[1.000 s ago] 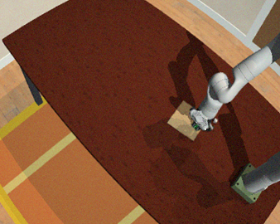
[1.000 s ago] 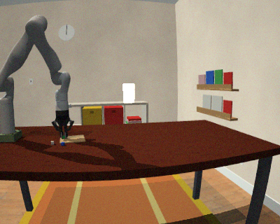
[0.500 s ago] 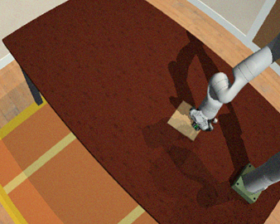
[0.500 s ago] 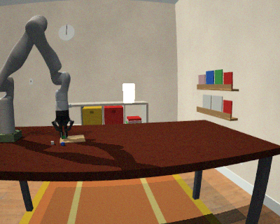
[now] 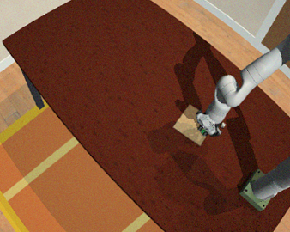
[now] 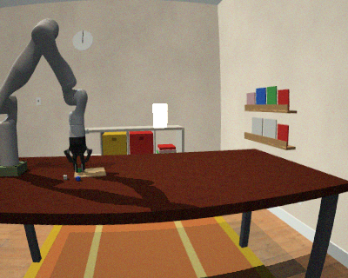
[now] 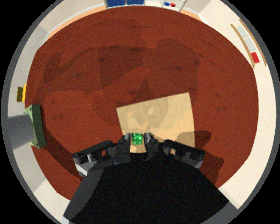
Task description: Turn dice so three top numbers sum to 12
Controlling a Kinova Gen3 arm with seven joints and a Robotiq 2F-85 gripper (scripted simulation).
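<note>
Now: hand 10 mm above the green die. From my hand the other things lie so: white die: 40 mm behind, 100 mm to the right, 20 mm below; tan mat: 50 mm ahead, 20 mm below; blue die: 30 mm ahead, 120 mm to the right, 20 mm below.
</note>
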